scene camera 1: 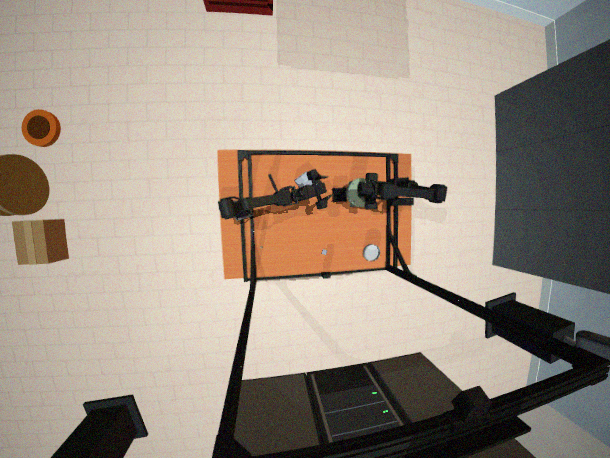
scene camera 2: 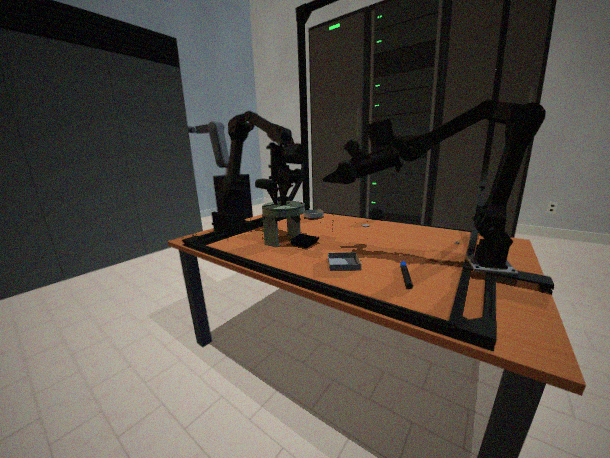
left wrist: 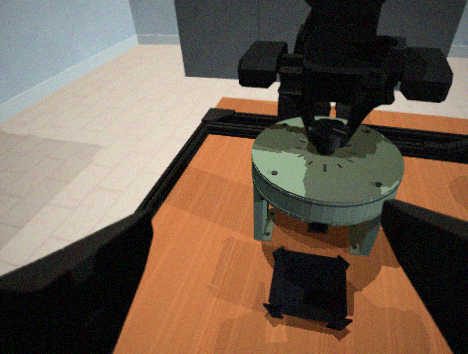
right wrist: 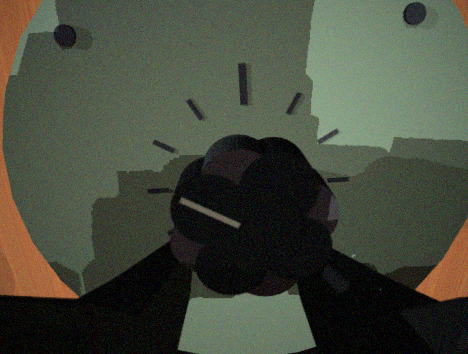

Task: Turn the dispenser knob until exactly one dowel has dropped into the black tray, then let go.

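Seen in the pictures: left gripper, between the fingertips: (scene camera 1: 330, 185) (scene camera 2: 326, 178) (left wrist: 265, 217); right gripper, between the fingertips: (scene camera 2: 279, 203); left arm's base, origin of its link: (scene camera 2: 490, 262); right arm's base, origin of its link: (scene camera 1: 401, 185) (scene camera 2: 228, 213).
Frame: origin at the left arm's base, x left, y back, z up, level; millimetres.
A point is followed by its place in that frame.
Observation:
The green round dispenser (scene camera 1: 354, 194) {x -106, y -616, z 113 mm} (scene camera 2: 270, 210) {x -28, y -675, z 107 mm} (left wrist: 280, 160) {x -57, y -647, z 113 mm} (right wrist: 125, 100) {x -135, y -624, z 113 mm} stands on legs. Its dark lobed knob (left wrist: 328, 142) {x -103, y -642, z 137 mm} (right wrist: 260, 210) {x -105, y -657, z 142 mm} is on top; the pale pointer line aims left and slightly up, toward the lowest left tick in the right wrist view. My right gripper (scene camera 2: 283, 202) {x -116, y -683, z 114 mm} (left wrist: 327, 139) {x -116, y -683, z 114 mm} (right wrist: 243, 246) {x -116, y -683, z 114 mm} is shut on the knob, one finger on each side. The black tray (scene camera 1: 339, 195) {x -91, y -579, z -29 mm} (scene camera 2: 305, 241) {x -109, y -577, z -28 mm} (left wrist: 292, 285) {x -72, y -586, z -30 mm} lies in front of the chute; I make out no dowel in its dark inside. My left gripper (scene camera 1: 328, 187) {x -25, y -467, z 219 mm} (scene camera 2: 326, 180) {x -25, y -467, z 219 mm} (left wrist: 265, 217) {x -25, y -467, z 219 mm} is open and empty, raised above the table.
A grey open box (scene camera 1: 302, 178) {x 71, y -390, z -31 mm} (scene camera 2: 345, 266) {x 90, y -381, z -19 mm} and a black stick with a blue end (scene camera 2: 407, 277) {x 117, y -215, z -16 mm} lie on the table. A pale round dish (scene camera 1: 371, 252) {x -501, y -678, z -22 mm} (scene camera 2: 313, 214) {x -449, y -657, z -4 mm} and a small grey piece (scene camera 1: 324, 252) {x -397, y -385, z -29 mm} (scene camera 2: 366, 225) {x -394, y -381, z -29 mm} lie elsewhere. A black frame (scene camera 1: 320, 153) {x 181, y -536, z -15 mm} runs along the table edges.

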